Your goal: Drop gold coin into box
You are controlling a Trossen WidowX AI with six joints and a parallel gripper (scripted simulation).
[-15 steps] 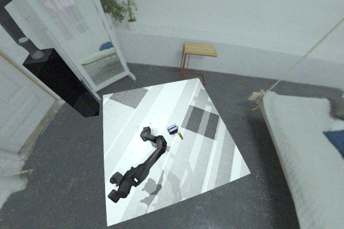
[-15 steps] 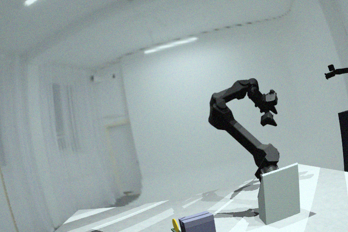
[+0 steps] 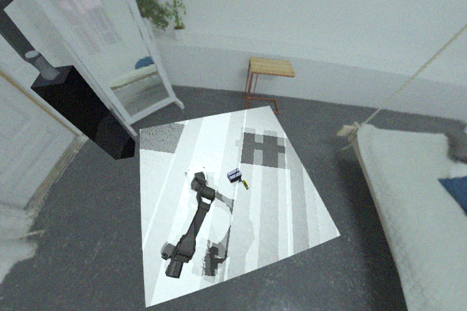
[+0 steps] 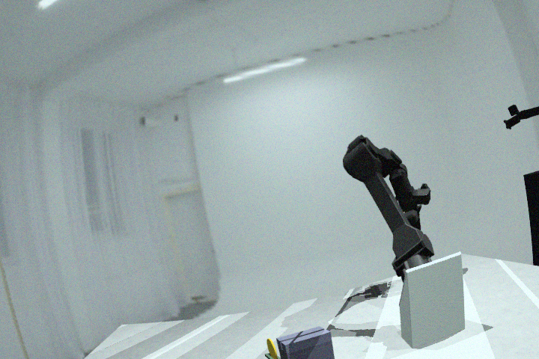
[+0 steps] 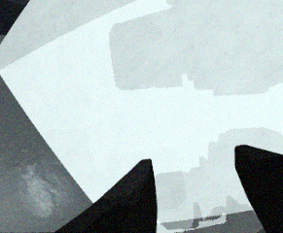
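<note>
The coin is 49 cm ahead of my gripper tip, 38 cm to the left of it and 13 cm below it.
</note>
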